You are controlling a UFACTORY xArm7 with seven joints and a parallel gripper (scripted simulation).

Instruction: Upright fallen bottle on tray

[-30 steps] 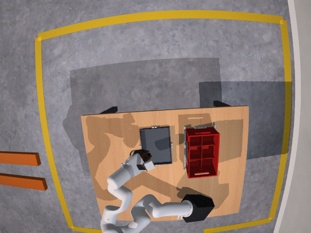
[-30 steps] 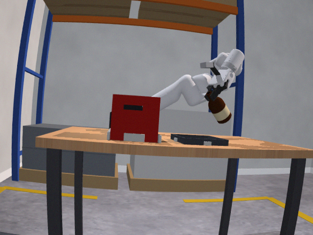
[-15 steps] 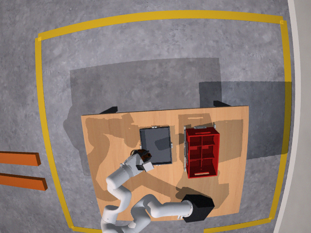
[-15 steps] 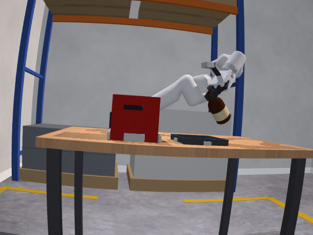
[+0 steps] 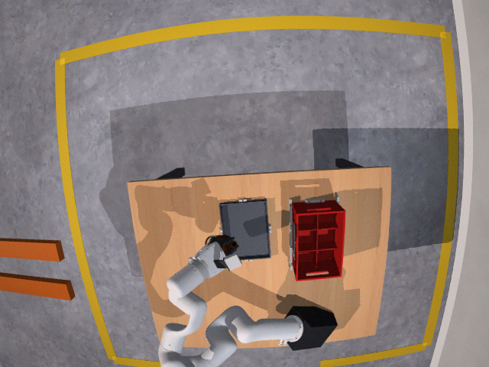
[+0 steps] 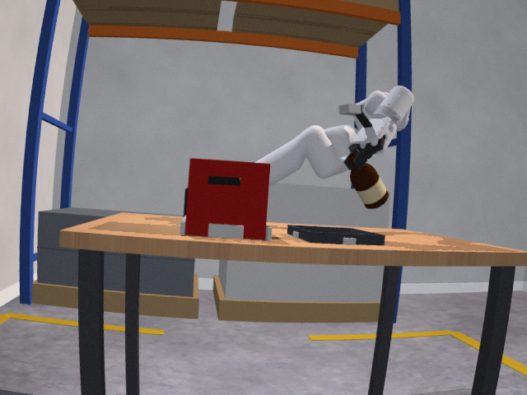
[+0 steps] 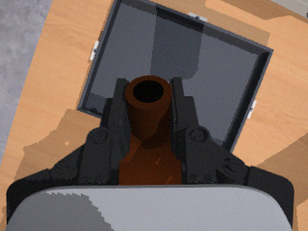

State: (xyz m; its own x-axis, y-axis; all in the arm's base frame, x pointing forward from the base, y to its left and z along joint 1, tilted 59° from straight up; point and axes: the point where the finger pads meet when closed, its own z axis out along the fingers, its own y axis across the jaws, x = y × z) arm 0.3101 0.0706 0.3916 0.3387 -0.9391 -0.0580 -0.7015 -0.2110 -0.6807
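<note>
My gripper is now 4 cm above the brown bottle, 3 cm to the right of it and 3 cm past it. From my hand the other things lie so: dark grey tray 20 cm below, 5 cm to the right; then red crate 32 cm to the right, 12 cm below, 7 cm ahead.
</note>
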